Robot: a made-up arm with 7 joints. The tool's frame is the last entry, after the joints. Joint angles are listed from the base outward. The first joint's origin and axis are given. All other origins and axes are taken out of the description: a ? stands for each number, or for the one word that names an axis. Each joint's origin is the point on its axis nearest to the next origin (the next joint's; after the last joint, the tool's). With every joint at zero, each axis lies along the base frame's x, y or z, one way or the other. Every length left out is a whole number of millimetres.
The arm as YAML. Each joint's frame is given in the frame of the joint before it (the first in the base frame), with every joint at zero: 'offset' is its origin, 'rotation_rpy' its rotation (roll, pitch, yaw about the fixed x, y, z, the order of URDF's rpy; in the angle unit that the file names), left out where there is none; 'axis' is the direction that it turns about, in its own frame. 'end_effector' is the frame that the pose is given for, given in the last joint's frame.
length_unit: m
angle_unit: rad
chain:
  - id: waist
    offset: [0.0, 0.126, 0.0]
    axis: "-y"
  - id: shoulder
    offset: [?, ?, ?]
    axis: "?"
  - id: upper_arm
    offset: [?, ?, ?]
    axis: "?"
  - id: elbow
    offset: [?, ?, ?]
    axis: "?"
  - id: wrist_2
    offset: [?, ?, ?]
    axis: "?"
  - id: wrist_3
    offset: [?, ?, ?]
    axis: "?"
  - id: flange
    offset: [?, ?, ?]
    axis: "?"
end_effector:
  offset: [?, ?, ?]
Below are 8 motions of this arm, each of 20 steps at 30 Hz.
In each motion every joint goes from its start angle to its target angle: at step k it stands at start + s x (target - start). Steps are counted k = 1, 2, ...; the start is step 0. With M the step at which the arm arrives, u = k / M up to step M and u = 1 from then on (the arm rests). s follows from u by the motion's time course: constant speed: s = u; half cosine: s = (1 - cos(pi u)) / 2; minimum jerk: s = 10 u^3 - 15 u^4 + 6 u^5.
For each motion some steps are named. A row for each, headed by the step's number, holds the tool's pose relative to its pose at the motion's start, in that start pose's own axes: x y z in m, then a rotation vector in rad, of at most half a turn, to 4 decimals.
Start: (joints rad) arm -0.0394 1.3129 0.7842 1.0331 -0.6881 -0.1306 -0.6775
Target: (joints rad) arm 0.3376 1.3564 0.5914 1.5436 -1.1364 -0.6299 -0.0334
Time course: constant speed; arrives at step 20
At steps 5, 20:
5: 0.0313 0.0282 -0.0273 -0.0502 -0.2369 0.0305
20: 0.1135 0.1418 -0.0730 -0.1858 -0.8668 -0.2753

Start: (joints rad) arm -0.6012 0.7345 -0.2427 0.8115 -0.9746 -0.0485 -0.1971
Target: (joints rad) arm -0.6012 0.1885 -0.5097 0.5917 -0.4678 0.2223 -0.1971
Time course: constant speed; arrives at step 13
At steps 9, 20:
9: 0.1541 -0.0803 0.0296 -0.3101 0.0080 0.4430
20: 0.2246 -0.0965 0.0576 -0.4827 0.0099 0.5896

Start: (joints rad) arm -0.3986 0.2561 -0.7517 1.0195 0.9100 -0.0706 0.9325
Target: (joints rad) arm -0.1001 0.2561 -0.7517 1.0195 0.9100 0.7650 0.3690
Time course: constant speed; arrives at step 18
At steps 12, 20:
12: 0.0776 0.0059 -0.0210 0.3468 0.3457 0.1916
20: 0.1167 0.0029 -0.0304 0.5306 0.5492 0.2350

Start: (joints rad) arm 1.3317 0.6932 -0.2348 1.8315 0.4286 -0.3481 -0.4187
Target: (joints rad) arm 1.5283 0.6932 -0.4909 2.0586 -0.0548 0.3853 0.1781
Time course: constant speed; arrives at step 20
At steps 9, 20:
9: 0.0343 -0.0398 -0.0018 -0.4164 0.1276 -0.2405
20: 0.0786 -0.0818 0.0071 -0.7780 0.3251 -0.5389

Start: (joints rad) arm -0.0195 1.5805 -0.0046 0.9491 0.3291 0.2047 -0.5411
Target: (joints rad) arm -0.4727 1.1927 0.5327 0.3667 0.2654 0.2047 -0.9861
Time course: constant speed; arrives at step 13
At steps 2, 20:
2: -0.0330 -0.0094 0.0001 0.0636 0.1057 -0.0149
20: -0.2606 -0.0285 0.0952 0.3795 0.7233 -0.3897

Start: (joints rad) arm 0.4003 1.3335 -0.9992 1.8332 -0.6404 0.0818 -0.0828
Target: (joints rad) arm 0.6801 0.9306 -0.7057 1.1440 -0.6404 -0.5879 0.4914
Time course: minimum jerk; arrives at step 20
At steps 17, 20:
17: -0.1590 0.0431 -0.0271 -0.2720 -0.1389 0.1155
20: -0.1624 0.0434 -0.0270 -0.2784 -0.1465 0.1197

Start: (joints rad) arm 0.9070 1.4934 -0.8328 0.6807 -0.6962 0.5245 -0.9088
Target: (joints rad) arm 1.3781 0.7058 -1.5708 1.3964 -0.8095 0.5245 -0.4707
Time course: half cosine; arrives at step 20
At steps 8, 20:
8: 0.1445 0.1249 0.0166 0.0324 -0.2495 0.4101
20: 0.1982 0.4526 0.1098 0.4214 -0.8128 1.0073

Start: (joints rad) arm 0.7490 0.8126 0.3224 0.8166 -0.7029 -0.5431 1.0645
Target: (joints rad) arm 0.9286 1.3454 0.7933 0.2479 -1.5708 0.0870 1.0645
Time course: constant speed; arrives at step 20
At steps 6, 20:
6: -0.0597 -0.0038 0.0697 -0.0090 0.4005 0.2413
20: -0.1377 -0.0580 0.2193 -0.0034 1.1128 0.8703

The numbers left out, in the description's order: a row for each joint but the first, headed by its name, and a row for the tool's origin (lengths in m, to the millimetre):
shoulder: xyz 0.0 0.0 0.0, axis +x
upper_arm: xyz 0.0 0.0 -0.157, axis +z
elbow: xyz 0.0 0.0 0.0, axis -y
wrist_2: xyz 0.0 0.0 -0.312, axis +z
wrist_3: xyz 0.0 0.0 0.0, axis +y
flange: xyz 0.0 0.0 0.0, axis -x
tool: xyz 0.0 0.0 0.0

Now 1 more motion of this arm.
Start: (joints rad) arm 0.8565 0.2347 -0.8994 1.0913 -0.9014 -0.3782 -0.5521
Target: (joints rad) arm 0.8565 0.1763 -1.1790 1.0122 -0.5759 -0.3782 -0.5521
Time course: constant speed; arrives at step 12
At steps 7, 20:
7: 0.0339 -0.0370 0.0070 -0.0626 0.0020 0.1892
20: 0.0576 -0.0607 0.0158 -0.1169 0.0133 0.3128

